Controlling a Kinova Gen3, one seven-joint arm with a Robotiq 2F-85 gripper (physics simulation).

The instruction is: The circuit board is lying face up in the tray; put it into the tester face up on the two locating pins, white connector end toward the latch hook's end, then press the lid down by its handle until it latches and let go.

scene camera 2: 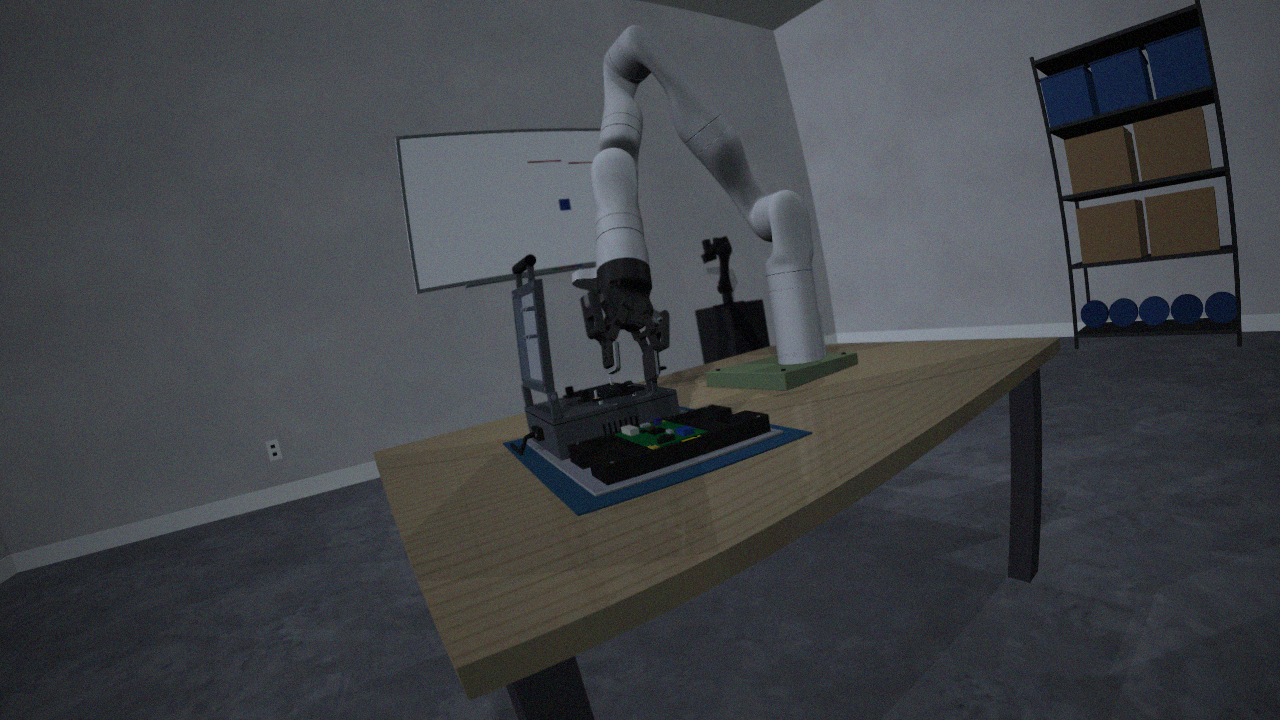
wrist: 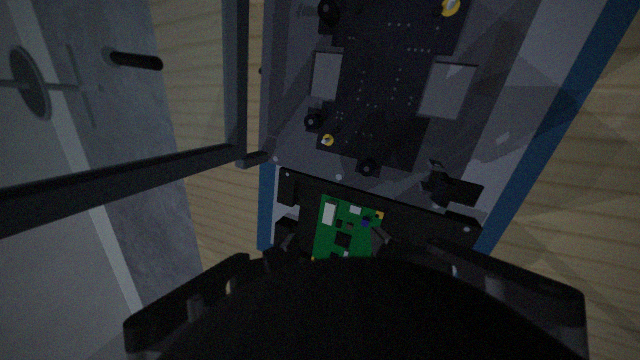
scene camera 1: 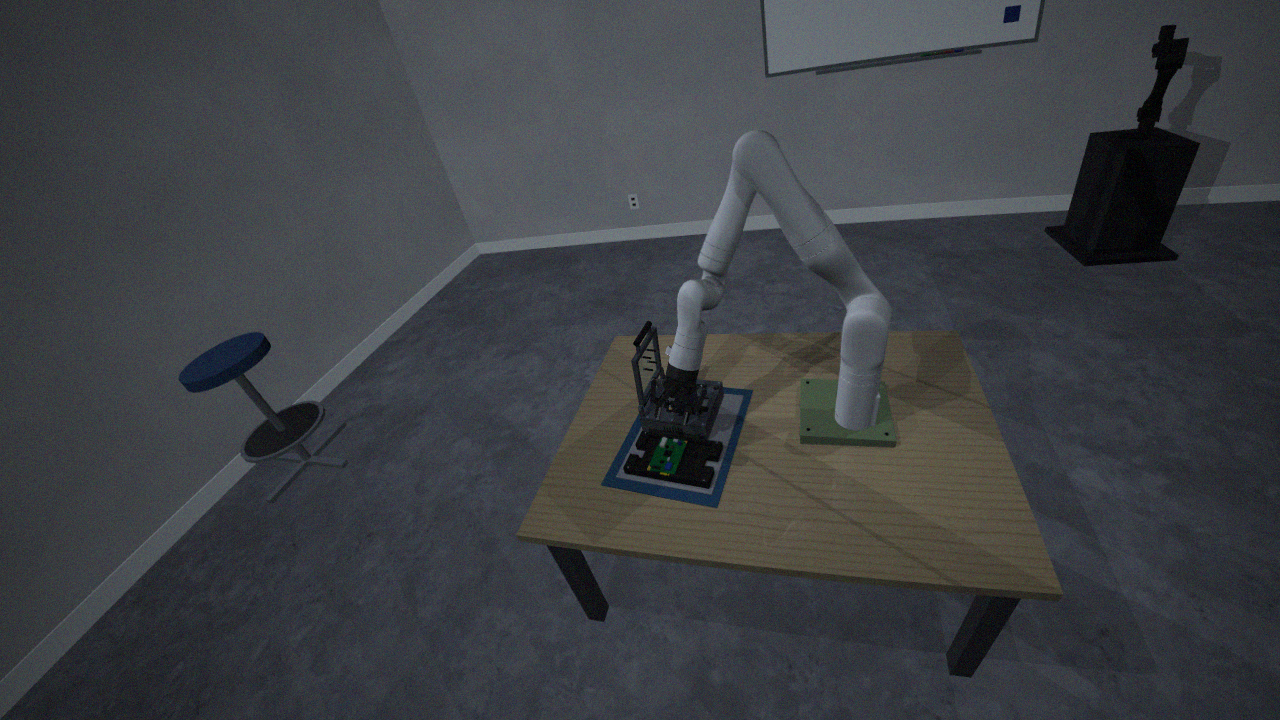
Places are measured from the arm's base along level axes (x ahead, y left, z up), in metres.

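Pixels of known places: gripper, fingertip midpoint: [scene camera 2: 633, 376] [wrist: 334, 242] [scene camera 1: 670, 421]; arm's base, origin of the base link: [scene camera 2: 801, 360] [scene camera 1: 853, 417].
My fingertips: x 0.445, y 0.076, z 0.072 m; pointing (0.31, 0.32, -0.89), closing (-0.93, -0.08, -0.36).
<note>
Ahead of a thing's pixels: the offset from my fingertips to its top centre. "spot": to the spot under its first point. Level surfaces: height alone.
The green circuit board @[0.012 m ahead, 0.049 m left, 0.060 m down] [scene camera 1: 666, 455] [scene camera 2: 660, 435] [wrist: 345, 230] lies face up in the black tray [scene camera 1: 693, 467] [scene camera 2: 626, 465] [wrist: 415, 220]; its white connector is at the upper left in the wrist view. The grey tester @[spot: 0.051 m ahead, 0.046 m right, 0.059 m down] [scene camera 1: 657, 425] [scene camera 2: 554, 434] [wrist: 295, 145] stands beside the tray. Its lid @[0.061 m ahead, 0.137 m right, 0.184 m up] [scene camera 1: 636, 380] [scene camera 2: 543, 340] [wrist: 235, 75] stands upright, with the black handle @[0.061 m ahead, 0.137 m right, 0.184 m up] [scene camera 1: 643, 334] [scene camera 2: 524, 264] on top. Yellow-ringed pins [wrist: 327, 140] [wrist: 450, 7] show in its bed. My gripper [scene camera 1: 682, 407] [scene camera 2: 631, 374] [wrist: 334, 242] is partly open and empty above the tester. The latch hook is not clearly identifiable.
Tray and tester stand on a blue-bordered mat @[0.097 m down] [scene camera 1: 662, 489] [scene camera 2: 617, 502] [wrist: 560, 115] on the wooden table @[0.098 m down] [scene camera 1: 805, 528] [scene camera 2: 716, 510]. The arm's green base plate [scene camera 1: 819, 429] [scene camera 2: 751, 376] is to the right. The raised lid is an obstacle close to the gripper's left.
</note>
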